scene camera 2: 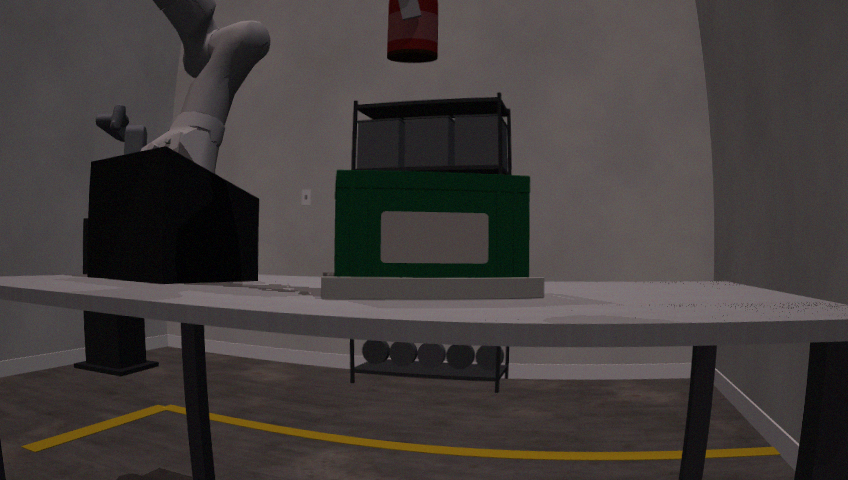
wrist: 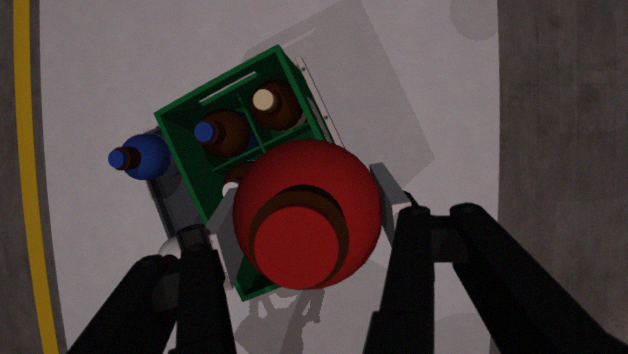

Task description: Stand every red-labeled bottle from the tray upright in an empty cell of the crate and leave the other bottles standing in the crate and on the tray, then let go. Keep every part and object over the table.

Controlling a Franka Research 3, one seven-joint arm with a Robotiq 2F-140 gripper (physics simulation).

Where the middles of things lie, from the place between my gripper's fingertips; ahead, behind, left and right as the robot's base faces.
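The cream-capped bottle (wrist: 274, 105) is 10 cm ahead of my hand, 8 cm to the left of it and 31 cm below it. As for the red bottle (wrist: 307, 214), that is now 2 cm above my hand.
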